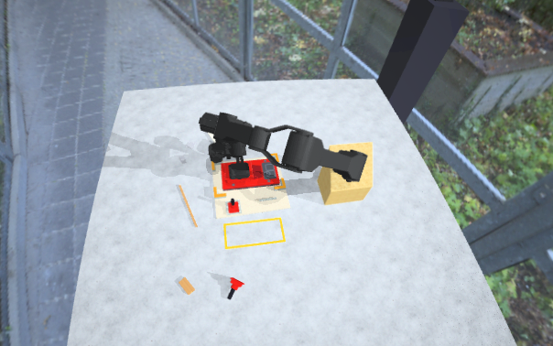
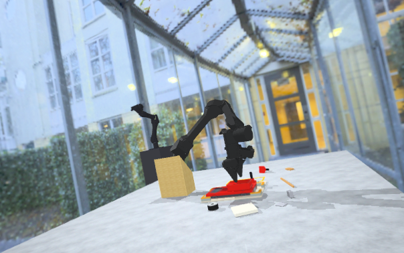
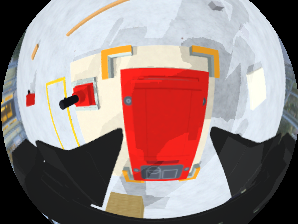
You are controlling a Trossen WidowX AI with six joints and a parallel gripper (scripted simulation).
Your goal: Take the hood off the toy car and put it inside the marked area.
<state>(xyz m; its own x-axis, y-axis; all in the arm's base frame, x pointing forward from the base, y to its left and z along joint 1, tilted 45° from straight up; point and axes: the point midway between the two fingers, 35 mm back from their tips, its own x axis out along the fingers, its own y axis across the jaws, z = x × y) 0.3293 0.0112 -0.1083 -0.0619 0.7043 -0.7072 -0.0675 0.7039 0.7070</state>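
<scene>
Now: the red hood 20 mm below my gripper tip. From my gripper tip the other things lie so: black wheel 60 mm behind, 170 mm to the right, 50 mm below; white slab 70 mm ahead, 210 mm to the right, 50 mm below; orange stick 180 mm ahead, 100 mm to the left, 60 mm below.
</scene>
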